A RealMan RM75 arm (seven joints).
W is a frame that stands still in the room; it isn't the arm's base.
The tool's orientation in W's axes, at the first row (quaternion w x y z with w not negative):
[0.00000, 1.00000, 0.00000, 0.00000]
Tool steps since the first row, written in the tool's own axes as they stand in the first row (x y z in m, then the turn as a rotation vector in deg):
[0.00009, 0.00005, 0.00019, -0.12, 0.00, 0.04]
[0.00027, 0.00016, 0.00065, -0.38, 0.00, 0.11]
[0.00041, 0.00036, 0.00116, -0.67, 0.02, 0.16]
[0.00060, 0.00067, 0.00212, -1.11, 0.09, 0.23]
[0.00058, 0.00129, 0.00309, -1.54, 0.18, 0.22]
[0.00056, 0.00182, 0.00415, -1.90, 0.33, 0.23]
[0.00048, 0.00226, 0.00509, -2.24, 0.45, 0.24]
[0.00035, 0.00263, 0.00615, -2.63, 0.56, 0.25]
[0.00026, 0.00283, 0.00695, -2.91, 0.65, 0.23]
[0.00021, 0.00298, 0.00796, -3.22, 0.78, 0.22]
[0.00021, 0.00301, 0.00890, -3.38, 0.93, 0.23]
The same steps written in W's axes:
[0.00009, -0.00005, -0.00019, -0.12, 0.00, -0.04]
[0.00027, -0.00016, -0.00065, -0.38, 0.00, -0.11]
[0.00041, -0.00036, -0.00116, -0.67, -0.02, -0.16]
[0.00060, -0.00067, -0.00212, -1.11, -0.09, -0.23]
[0.00058, -0.00129, -0.00309, -1.54, -0.18, -0.22]
[0.00056, -0.00182, -0.00415, -1.90, -0.33, -0.23]
[0.00048, -0.00226, -0.00509, -2.24, -0.45, -0.24]
[0.00035, -0.00263, -0.00615, -2.63, -0.56, -0.25]
[0.00026, -0.00283, -0.00695, -2.91, -0.65, -0.23]
[0.00021, -0.00298, -0.00796, -3.22, -0.78, -0.22]
[0.00021, -0.00301, -0.00890, -3.38, -0.93, -0.23]

